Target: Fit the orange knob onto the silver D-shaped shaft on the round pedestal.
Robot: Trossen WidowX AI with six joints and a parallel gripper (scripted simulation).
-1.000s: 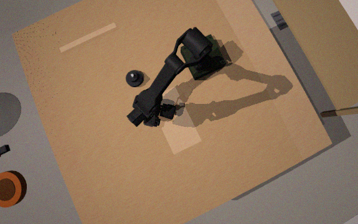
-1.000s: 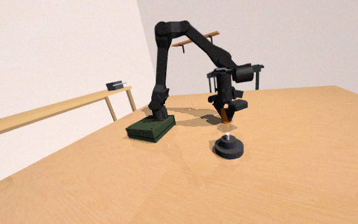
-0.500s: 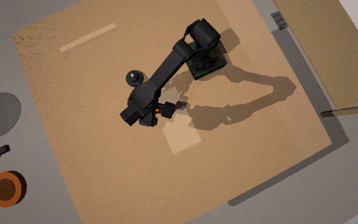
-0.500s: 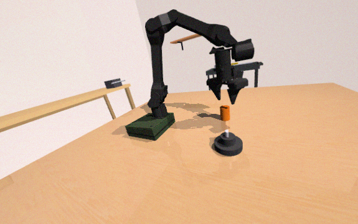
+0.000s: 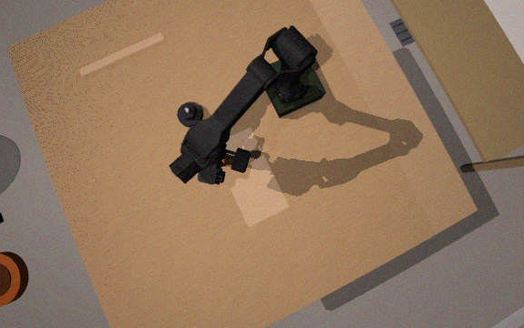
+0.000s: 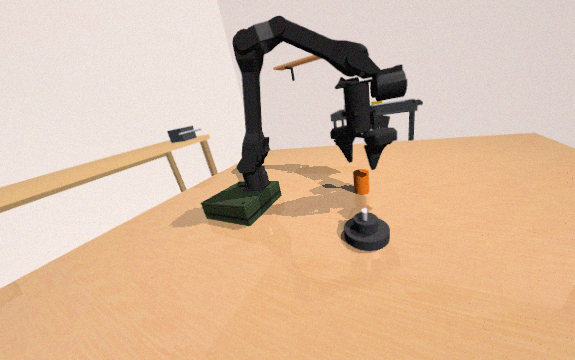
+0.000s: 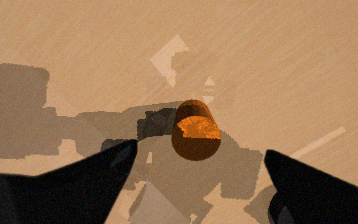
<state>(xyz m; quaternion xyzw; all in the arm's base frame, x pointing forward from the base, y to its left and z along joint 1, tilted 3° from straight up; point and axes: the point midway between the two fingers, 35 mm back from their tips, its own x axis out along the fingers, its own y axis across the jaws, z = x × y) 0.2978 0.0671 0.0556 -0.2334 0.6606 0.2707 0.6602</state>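
Now: the orange knob 3 cm below my gripper tip. Also, from my gripper tip: black round pedestal (19 cm to the right, 5 cm below, 1 cm ahead).
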